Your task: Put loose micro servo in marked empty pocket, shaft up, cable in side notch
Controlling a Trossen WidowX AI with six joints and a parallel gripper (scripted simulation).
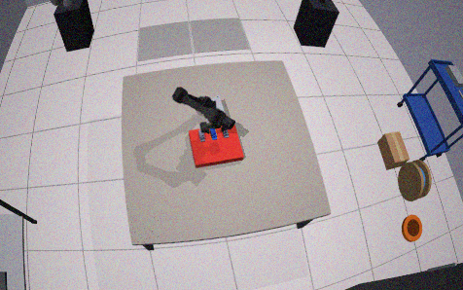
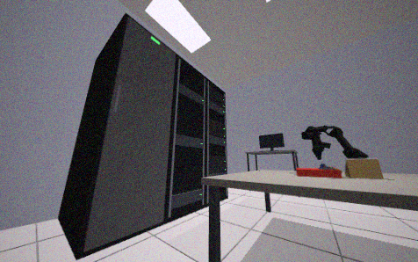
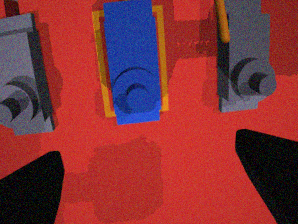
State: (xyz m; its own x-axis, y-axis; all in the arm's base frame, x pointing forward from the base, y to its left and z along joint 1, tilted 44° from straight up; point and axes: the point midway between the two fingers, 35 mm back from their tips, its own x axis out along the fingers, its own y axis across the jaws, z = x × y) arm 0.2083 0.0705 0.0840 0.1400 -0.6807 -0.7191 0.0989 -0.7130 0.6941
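Now: gripper tip 90 mm above the red deck, 80 mm short of it and 10 mm to the right of it.
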